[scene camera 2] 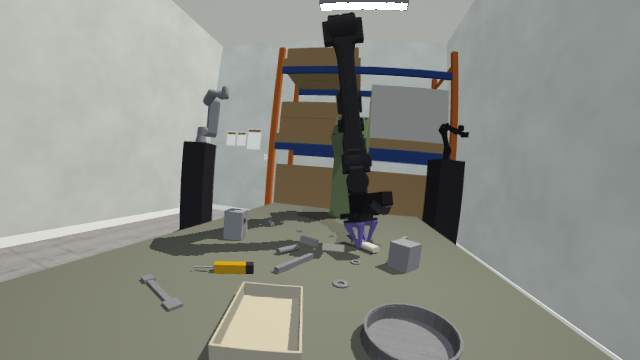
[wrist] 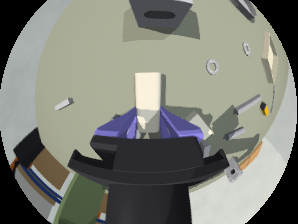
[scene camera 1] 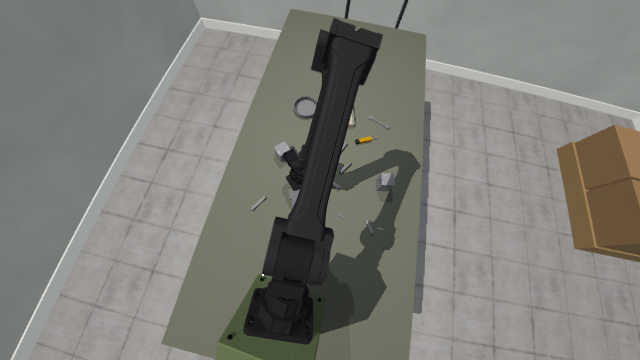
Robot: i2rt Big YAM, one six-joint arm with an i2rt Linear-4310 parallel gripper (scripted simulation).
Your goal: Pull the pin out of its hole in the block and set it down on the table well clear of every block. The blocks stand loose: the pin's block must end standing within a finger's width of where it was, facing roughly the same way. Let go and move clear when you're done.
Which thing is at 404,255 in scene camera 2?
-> A grey block.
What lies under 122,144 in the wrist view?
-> My gripper.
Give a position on a grey block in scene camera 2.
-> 235,220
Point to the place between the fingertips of my gripper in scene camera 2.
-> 362,246
